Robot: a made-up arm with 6 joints.
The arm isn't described. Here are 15 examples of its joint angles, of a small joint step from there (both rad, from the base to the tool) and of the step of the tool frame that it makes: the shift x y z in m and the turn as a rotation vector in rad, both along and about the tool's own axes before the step.
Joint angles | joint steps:
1: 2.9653 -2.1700 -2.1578 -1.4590 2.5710 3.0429 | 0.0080 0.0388 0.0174 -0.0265 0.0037 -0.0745
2: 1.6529 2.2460 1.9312 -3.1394 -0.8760 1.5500 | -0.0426 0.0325 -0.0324 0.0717 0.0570 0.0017
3: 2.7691 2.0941 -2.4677 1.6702 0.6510 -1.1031 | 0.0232 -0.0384 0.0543 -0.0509 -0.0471 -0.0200
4: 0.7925 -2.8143 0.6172 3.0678 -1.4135 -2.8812 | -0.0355 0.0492 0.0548 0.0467 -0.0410 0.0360
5: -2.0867 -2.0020 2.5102 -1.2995 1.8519 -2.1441 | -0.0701 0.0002 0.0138 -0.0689 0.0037 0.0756
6: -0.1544 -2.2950 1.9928 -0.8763 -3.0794 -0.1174 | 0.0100 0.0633 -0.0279 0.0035 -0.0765 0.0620
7: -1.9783 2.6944 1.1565 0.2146 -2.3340 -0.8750 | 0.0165 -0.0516 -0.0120 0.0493 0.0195 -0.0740
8: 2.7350 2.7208 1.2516 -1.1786 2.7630 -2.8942 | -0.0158 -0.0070 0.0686 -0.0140 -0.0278 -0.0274
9: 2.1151 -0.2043 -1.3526 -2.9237 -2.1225 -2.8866 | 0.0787 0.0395 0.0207 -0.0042 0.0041 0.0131
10: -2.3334 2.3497 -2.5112 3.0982 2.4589 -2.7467 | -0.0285 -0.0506 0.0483 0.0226 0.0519 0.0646
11: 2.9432 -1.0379 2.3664 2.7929 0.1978 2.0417 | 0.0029 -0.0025 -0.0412 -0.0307 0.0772 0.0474
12: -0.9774 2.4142 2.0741 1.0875 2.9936 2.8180 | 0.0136 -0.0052 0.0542 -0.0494 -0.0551 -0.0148
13: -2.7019 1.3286 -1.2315 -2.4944 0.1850 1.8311 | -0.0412 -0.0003 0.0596 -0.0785 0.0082 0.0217
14: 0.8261 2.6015 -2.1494 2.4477 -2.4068 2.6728 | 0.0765 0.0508 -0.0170 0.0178 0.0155 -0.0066
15: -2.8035 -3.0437 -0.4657 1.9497 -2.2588 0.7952 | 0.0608 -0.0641 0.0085 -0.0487 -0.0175 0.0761
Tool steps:
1: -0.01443 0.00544 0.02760 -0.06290 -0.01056 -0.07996
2: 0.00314 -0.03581 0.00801 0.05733 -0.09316 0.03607
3: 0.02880 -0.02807 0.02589 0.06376 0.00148 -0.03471
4: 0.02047 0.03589 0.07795 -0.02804 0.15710 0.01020
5: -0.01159 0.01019 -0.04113 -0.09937 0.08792 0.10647
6: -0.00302 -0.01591 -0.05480 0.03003 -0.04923 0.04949
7: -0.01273 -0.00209 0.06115 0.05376 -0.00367 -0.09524
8: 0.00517 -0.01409 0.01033 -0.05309 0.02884 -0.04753
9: 0.01176 -0.04796 0.03638 -0.03488 0.04851 0.08996
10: -0.02408 -0.00775 -0.04667 -0.02232 -0.04957 0.07173
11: -0.00787 -0.03127 -0.00019 0.10741 -0.05159 0.01519
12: 0.01334 0.01842 0.00575 0.02337 0.05338 0.04510
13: 0.04817 -0.01174 0.00029 -0.03212 0.02454 -0.10270
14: 0.04035 0.05244 0.00099 -0.01512 -0.02030 -0.10255
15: 0.05144 0.05215 -0.04216 -0.01745 0.05464 0.17707
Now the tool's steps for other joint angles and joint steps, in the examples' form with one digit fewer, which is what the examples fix.
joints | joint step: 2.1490 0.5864 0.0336 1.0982 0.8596 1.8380 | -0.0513 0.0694 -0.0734 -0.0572 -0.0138 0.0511
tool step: -0.0811 0.0342 -0.0058 -0.0636 -0.0661 -0.0060
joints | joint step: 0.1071 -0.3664 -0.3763 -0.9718 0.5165 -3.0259 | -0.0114 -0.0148 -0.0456 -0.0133 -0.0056 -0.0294
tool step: 0.0354 0.0296 -0.0103 -0.0454 0.0508 -0.0256
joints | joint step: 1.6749 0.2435 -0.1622 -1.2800 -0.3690 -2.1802 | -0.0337 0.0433 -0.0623 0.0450 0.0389 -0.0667
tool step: -0.0330 0.0013 -0.0138 -0.0412 -0.0039 -0.0624
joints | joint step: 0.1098 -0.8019 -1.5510 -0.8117 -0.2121 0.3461 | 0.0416 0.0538 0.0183 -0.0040 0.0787 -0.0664
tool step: 0.0546 -0.0204 -0.0614 0.0116 0.1544 -0.0926
